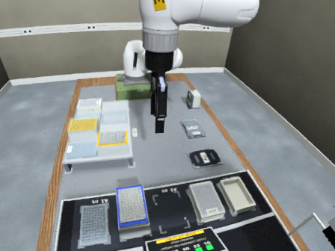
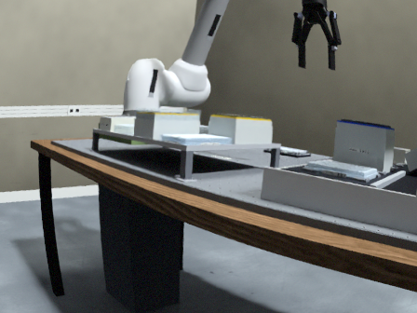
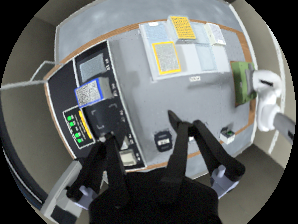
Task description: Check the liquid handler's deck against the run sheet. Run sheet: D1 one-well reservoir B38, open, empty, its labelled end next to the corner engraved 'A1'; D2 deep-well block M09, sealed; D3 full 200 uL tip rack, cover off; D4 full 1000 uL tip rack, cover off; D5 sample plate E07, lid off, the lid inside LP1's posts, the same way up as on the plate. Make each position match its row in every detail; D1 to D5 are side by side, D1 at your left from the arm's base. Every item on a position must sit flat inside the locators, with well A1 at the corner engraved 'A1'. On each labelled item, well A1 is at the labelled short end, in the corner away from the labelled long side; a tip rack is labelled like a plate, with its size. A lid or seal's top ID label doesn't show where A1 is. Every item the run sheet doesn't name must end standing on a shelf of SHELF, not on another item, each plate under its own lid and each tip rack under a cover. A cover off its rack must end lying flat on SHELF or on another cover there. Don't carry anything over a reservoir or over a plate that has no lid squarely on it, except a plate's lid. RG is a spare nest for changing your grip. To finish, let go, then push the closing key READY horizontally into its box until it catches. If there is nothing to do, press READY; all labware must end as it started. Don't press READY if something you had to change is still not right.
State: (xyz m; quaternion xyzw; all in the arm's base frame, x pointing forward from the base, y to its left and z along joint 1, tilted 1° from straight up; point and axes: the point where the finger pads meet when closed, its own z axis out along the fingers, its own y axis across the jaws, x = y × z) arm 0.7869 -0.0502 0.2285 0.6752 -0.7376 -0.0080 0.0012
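Right now the yellow-rimmed tip rack is 13 cm behind my hand, 14 cm to the right of it and 19 cm below it. Also, from my hand: blue-rimmed tip rack 19 cm ahead, 13 cm to the right, 18 cm below; deep-well block 21 cm ahead, 12 cm to the left, 23 cm below; dark nest 3 cm behind, 24 cm to the left, 29 cm below.
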